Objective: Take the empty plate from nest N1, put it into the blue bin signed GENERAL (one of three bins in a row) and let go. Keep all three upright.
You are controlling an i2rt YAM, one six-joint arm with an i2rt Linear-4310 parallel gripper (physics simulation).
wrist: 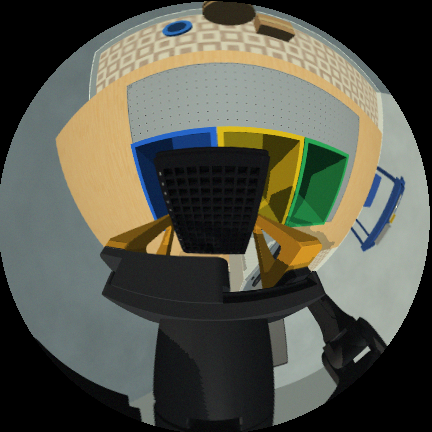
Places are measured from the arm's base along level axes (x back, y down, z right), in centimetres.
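Pixels of known places: gripper, fingertip midpoint: [213,217].
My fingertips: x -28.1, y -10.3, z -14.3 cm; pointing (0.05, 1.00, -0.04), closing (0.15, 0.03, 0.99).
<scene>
For each thing: its top centre in the pictures, then the offset to it from my fingertips. "pt": a spot on its surface instead. Level surfaces: height alone.
- black plate, middle of its top: [212,224] dy -1.8, dx -0.6, dz +0.1 cm
- blue bin, surface spot: [192,141] pt dy +25.0, dx -6.6, dz -5.3 cm
- yellow bin, middle of its top: [261,186] dy +7.2, dx +0.7, dz +7.3 cm
- green bin, middle of its top: [320,190] dy +7.2, dx +2.0, dz +20.4 cm
- grey perforated board, its level: dy +25.2 cm
- wooden table, its level: dy +26.5 cm
A black plate [215,195] with a grid of small square pockets stands out in front of the gripper in the wrist view. My gripper [213,217] is shut on its two sides with orange fingers, and its pockets look empty. The plate hangs in front of the blue bin and the yellow bin and hides part of both. The blue bin [192,141] is at the left of the row, the yellow bin [286,160] in the middle and the green bin [327,175] at the right. All three look upright. The GENERAL sign and nest N1 do not show.
A grey perforated board [240,95] lies on the wooden table [95,165] behind the bins. Beyond are a patterned rug [150,52], a blue round object [177,28], a dark round object [229,12] and a box [275,27]. A blue frame [387,217] stands at the right.
</scene>
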